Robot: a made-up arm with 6 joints.
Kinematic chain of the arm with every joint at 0, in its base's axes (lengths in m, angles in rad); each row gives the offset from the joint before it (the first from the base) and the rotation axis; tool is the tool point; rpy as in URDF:
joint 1: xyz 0 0 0.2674 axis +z
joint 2: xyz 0 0 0 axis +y
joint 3: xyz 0.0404 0 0.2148 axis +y
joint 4: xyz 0.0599 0 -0.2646 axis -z
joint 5: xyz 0 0 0 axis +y
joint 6: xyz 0.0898 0 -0.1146 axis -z
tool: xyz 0 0 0 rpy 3.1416 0 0
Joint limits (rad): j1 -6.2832..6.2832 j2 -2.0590..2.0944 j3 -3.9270..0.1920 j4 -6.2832..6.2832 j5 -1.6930..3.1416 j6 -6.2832..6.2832
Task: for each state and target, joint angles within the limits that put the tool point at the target. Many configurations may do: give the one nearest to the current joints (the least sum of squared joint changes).
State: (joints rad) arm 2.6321 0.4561 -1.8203 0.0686 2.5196 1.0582
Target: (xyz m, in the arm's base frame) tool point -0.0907 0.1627 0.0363
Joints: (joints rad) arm 2.2130 1.2098 -1.4095 -0.1715 2.2825 1.0582
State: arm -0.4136 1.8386 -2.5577 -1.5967 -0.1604 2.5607
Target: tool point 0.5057 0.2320 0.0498
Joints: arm 0.2393 1.6945 -2.6737 -1.5392 -0.1466 2.5607
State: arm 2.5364 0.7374 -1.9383 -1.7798 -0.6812 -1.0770
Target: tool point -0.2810 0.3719 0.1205
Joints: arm 1.9404 1.0600 -1.8308 -1.8590 -0.4901 -1.0770
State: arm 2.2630 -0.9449 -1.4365 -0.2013 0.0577 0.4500
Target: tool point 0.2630 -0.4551 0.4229
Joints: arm 2.1596 -2.0318 -1.5774 -0.2685 -0.4138 0.4500
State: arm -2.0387 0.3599 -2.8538 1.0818 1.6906 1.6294
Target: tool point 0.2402 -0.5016 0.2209
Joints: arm -1.3140 1.1622 -2.4544 1.0553 1.6404 1.6294
